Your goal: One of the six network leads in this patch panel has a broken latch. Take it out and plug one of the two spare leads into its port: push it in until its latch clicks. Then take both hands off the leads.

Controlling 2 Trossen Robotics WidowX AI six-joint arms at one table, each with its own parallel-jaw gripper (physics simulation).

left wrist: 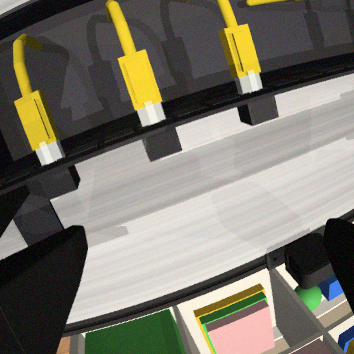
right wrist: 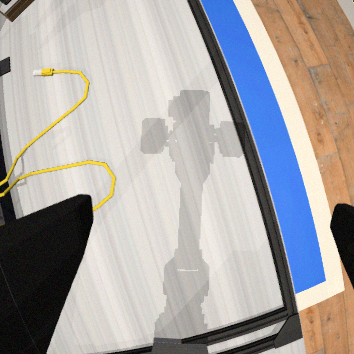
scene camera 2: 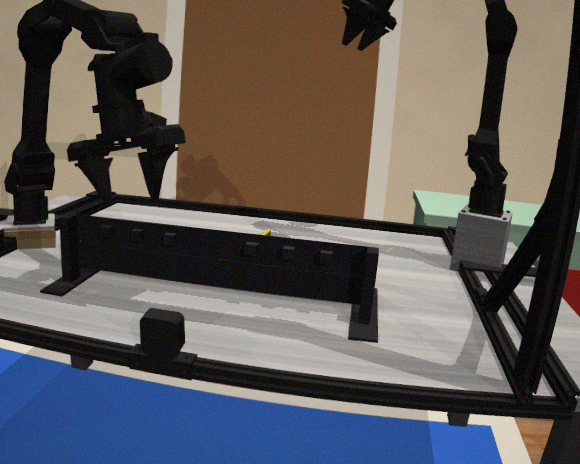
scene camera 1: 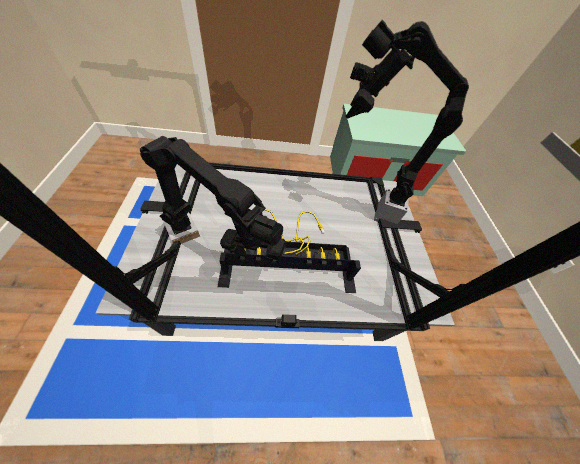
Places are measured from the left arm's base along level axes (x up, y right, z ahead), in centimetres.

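Pixels of known places: left gripper, fingertip midpoint: (left wrist: 209,236) (scene camera 2: 131,203) (scene camera 1: 258,258); right gripper, fingertip midpoint: (right wrist: 219,212) (scene camera 2: 351,47) (scene camera 1: 348,111); left arm's base, link origin: (scene camera 2: 30,220) (scene camera 1: 180,225); right arm's base, link origin: (scene camera 2: 486,212) (scene camera 1: 397,199).
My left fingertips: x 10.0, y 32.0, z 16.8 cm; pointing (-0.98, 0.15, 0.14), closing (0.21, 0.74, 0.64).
Observation:
For each thing: its top centre in the pictures, then the offset to it from my left fingertips. "spot": a spot on its surface instead. Level surfaces: height alone.
- black patch panel, top centre: (scene camera 2: 215,225) (scene camera 1: 292,251) dx -3.5, dy +1.5, dz +12.6 cm
- table, surface height: dx -14.4 cm
- small black block, surface spot: (left wrist: 306,257) (scene camera 1: 286,315) spot: dx -10.8, dy +17.8, dz +0.8 cm
The black patch panel (scene camera 1: 354,269) (scene camera 2: 215,260) stands on the table. Yellow leads sit in it; in the left wrist view three show, a left one (left wrist: 37,120), a middle one (left wrist: 140,80) and a right one (left wrist: 241,50). I cannot tell which latch is broken. One spare lead (scene camera 1: 322,230) (right wrist: 47,72) lies behind the panel; the other spare lead (scene camera 1: 270,214) (right wrist: 90,162) is partly hidden. My left gripper (scene camera 2: 131,197) (left wrist: 209,236) is open and empty above the panel's left part; its fingertips are hidden in scene camera 1. My right gripper (scene camera 1: 348,116) (scene camera 2: 353,47) (right wrist: 219,212) is open and empty, high behind the table.
A black frame edges the table (scene camera 2: 425,300). A small black block (scene camera 1: 289,320) (scene camera 2: 162,327) (left wrist: 306,257) sits on its front rail. My left arm (scene camera 1: 210,182) reaches over the panel. The spare leads' cables (scene camera 1: 300,245) cross behind the panel. A green cabinet (scene camera 1: 390,127) stands behind at the right.

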